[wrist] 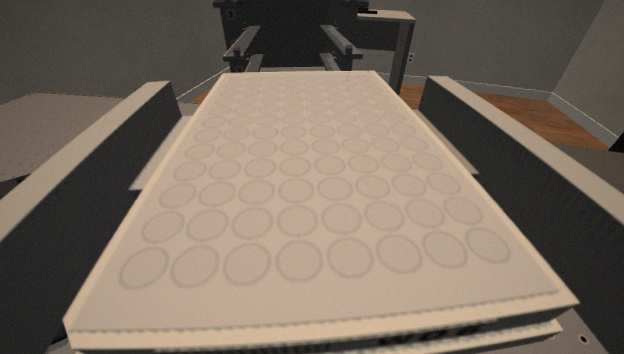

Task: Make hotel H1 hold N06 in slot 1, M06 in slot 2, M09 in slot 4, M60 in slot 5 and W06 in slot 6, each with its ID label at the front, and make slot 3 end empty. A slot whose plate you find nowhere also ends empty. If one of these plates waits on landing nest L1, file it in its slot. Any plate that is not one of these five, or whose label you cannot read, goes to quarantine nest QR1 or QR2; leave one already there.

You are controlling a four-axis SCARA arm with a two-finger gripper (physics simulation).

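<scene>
A pale plate (pixel 305 200) with rows of round wells fills the middle of the wrist view, lying level. Its front edge is at the bottom of the view and carries a blurred, partly cut-off label (pixel 430 336) with dark characters that look like W06. My gripper (pixel 303 100) is shut on this plate, with one long dark finger along each side. Ahead of the plate's far end stands a dark hotel (pixel 290 37) with paired side rails at two heights. No plate shows on the upper rails; the lower level is partly hidden behind the held plate. The small mark on the hotel is not readable.
A light-topped table (pixel 387 16) with a dark item on it stands behind the hotel at the right. A pale speckled surface (pixel 65 125) lies at the left. Brown wooden floor (pixel 540 117) and grey walls show behind. A dark object cuts in at the right edge.
</scene>
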